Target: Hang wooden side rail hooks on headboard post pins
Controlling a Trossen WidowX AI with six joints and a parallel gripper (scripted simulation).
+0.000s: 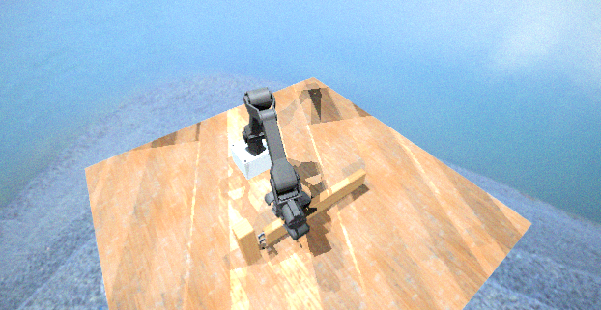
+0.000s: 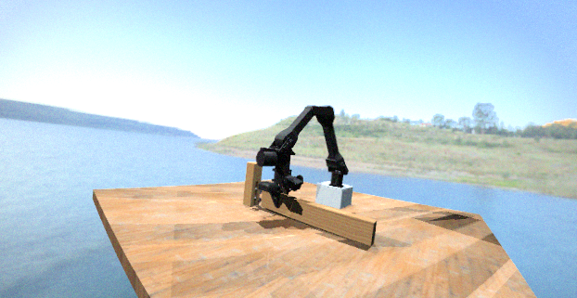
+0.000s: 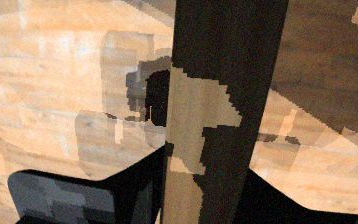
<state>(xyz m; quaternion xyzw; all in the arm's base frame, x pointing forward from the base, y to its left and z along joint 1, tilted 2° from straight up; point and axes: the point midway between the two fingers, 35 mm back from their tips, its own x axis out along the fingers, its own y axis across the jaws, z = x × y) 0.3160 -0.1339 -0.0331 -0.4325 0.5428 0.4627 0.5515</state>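
Now: the headboard post 2 cm behind my gripper tip, 15 cm to the right of it and 6 cm above it.
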